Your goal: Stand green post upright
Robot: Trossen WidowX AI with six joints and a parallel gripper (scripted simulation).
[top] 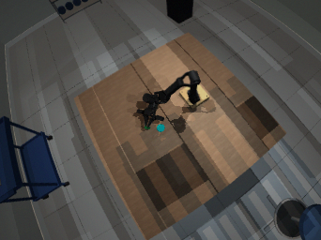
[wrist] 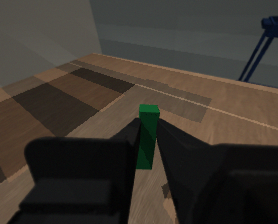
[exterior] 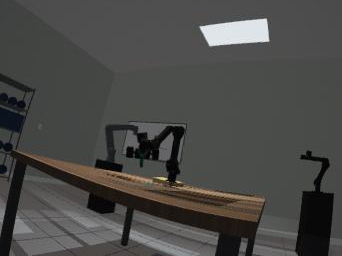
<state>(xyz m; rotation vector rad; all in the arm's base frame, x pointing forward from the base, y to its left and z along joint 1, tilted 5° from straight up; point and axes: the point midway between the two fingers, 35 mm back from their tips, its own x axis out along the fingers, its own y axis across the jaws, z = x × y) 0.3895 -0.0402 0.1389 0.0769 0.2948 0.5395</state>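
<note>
My gripper tip is 14 cm above the cyan circle, 9 cm past it and 2 cm to the right of it. From my gripper tip the other things lie so: green post (2 cm below).
</note>
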